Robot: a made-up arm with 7 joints. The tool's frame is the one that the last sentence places.
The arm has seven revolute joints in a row. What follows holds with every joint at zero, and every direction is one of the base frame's. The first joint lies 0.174 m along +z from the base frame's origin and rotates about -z. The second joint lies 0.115 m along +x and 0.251 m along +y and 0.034 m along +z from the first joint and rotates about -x. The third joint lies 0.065 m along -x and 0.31 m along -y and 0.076 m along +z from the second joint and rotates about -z. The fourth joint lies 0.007 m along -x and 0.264 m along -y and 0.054 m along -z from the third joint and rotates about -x. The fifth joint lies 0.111 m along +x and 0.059 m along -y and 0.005 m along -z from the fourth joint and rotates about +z. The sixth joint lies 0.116 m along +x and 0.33 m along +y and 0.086 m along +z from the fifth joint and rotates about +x. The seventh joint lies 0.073 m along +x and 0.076 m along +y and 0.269 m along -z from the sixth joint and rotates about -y. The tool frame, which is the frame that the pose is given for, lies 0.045 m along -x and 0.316 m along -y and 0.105 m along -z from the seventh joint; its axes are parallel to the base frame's.
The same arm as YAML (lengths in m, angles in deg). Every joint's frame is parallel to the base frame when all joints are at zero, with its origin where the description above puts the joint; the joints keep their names.
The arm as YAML. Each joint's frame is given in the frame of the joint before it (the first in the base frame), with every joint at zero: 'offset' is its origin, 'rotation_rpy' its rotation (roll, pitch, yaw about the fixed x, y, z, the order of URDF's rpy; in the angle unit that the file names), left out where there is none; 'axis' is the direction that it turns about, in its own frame. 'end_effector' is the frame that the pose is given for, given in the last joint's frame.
length_unit: m
angle_unit: deg
chain:
  - id: joint 1
    offset: [0.0, 0.0, 0.174]
    axis: [0.0, 0.0, -1.0]
  - id: joint 2
    offset: [0.115, 0.251, 0.034]
    axis: [-1.0, 0.0, 0.0]
  - id: joint 3
    offset: [-0.065, -0.31, 0.076]
    axis: [0.0, 0.0, -1.0]
  - id: joint 4
    offset: [-0.007, -0.264, -0.054]
    axis: [-1.0, 0.0, 0.0]
  - id: joint 5
    offset: [0.111, -0.059, -0.005]
    axis: [0.0, 0.0, 1.0]
  - id: joint 6
    offset: [0.116, 0.33, 0.086]
    axis: [1.0, 0.0, 0.0]
  - id: joint 7
    offset: [0.073, 0.076, -0.269]
    axis: [0.0, -1.0, 0.0]
end_effector:
  offset: [-0.045, -0.316, -0.105]

